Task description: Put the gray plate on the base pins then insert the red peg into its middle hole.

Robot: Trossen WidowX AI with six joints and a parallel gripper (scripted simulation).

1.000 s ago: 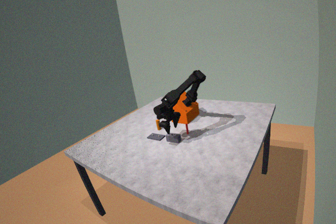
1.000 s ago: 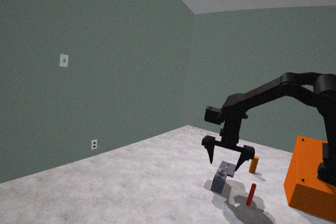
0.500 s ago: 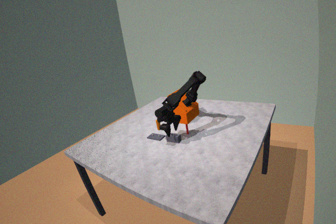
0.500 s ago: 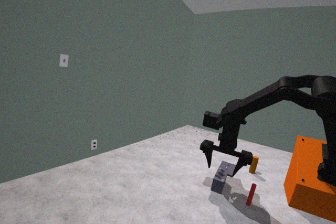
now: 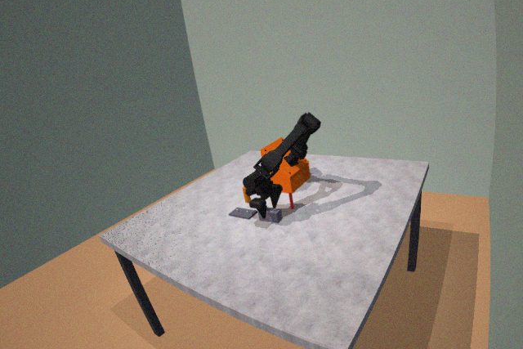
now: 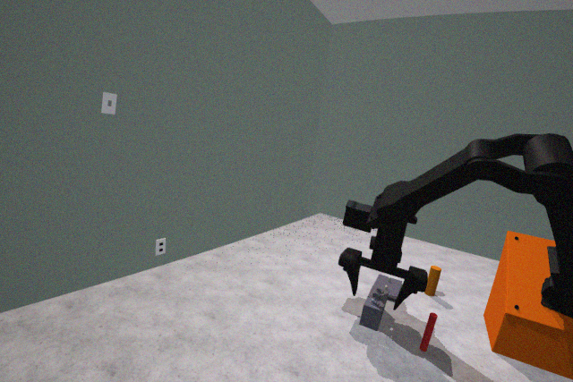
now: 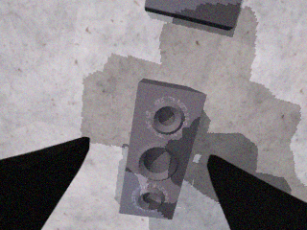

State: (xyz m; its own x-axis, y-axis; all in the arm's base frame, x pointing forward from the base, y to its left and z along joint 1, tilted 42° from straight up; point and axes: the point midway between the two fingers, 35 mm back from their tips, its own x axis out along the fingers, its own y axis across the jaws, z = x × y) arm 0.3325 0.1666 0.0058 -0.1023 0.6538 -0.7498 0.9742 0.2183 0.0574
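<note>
My gripper tip is right at the gray plate. The rest, counted from my gripper tip: red peg: 13 cm behind, 3 cm to the left; then gray base: 2 cm ahead, 16 cm to the right, 3 cm below; then short orange peg: 9 cm behind, 23 cm to the right.
</note>
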